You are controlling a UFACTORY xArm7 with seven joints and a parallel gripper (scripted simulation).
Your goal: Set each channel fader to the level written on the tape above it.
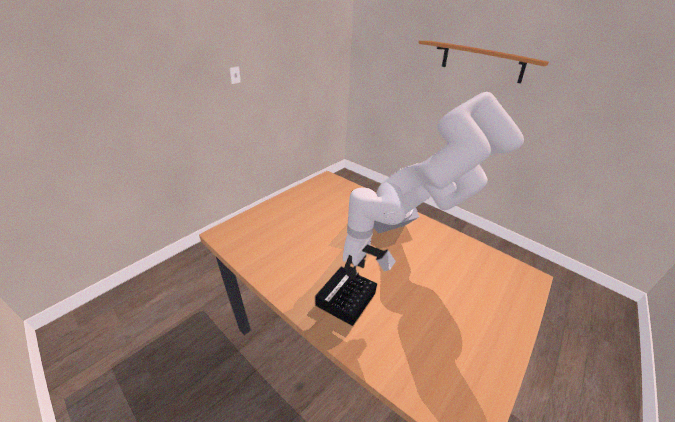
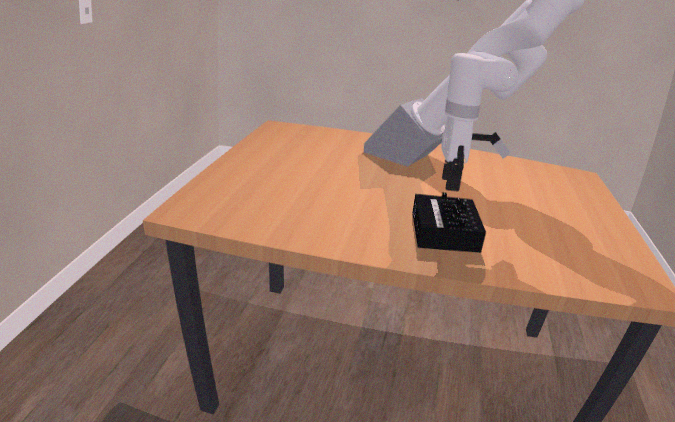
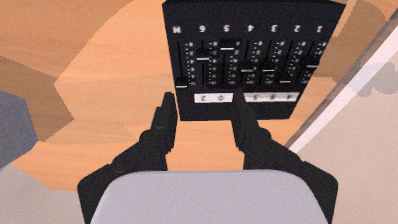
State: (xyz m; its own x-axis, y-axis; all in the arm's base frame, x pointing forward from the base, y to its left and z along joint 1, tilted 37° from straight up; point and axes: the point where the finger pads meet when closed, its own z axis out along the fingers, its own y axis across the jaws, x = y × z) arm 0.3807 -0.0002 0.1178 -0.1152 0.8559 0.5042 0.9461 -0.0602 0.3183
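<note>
The master fader cap lies 50 mm below my hand, 20 mm behind it and 10 mm to the right of it. Round my hand: fader 5 cap 50 mm below, 40 mm to the left, 20 mm ahead; channel 6 fader cap 50 mm below, 30 mm to the left; fader 4 cap 50 mm below, 40 mm ahead, 20 mm to the left.
</note>
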